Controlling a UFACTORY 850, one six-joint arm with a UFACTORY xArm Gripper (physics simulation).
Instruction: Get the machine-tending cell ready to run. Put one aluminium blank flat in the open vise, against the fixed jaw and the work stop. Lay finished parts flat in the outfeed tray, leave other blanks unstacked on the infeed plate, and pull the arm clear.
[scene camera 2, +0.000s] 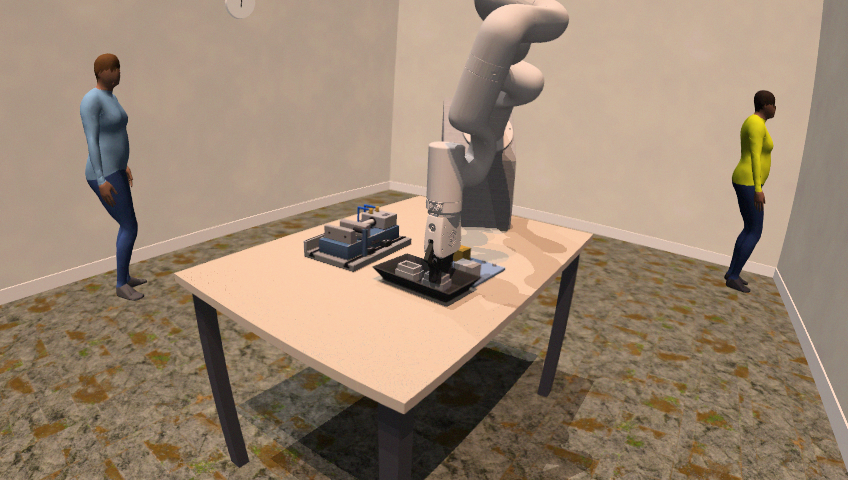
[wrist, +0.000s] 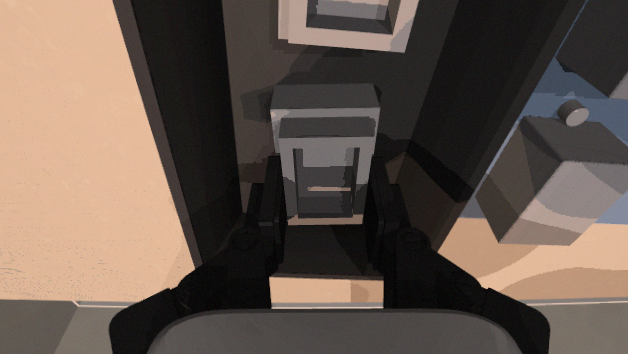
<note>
In view: my gripper (scene camera 2: 439, 279), a black outfeed tray (scene camera 2: 461, 281) and a vise body (scene camera 2: 335, 248).
My gripper also shows in the wrist view (wrist: 324, 178). The black outfeed tray is seen too in the wrist view (wrist: 447, 104).
</note>
